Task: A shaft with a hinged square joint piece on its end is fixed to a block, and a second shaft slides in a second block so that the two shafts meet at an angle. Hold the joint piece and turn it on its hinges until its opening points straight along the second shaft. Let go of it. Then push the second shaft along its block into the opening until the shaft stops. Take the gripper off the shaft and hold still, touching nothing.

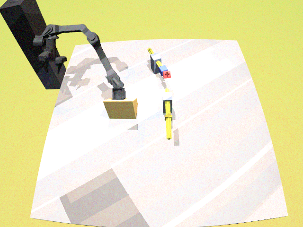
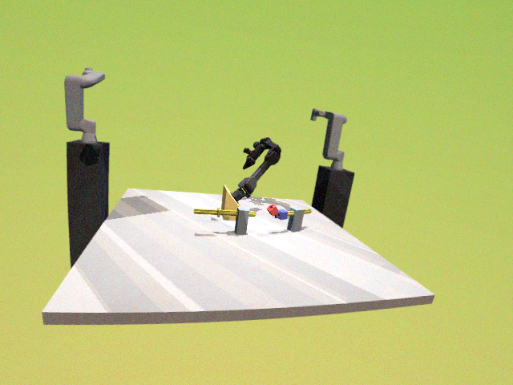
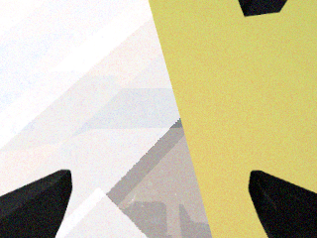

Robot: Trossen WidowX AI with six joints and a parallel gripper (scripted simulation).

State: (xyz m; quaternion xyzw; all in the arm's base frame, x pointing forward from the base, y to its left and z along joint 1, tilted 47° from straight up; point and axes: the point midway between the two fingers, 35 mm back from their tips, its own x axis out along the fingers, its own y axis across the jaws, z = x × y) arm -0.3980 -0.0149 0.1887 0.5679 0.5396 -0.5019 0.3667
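Now: the red square joint piece 66 cm ahead of my gripper tip, 5 cm to the left of it and 9 cm below it.
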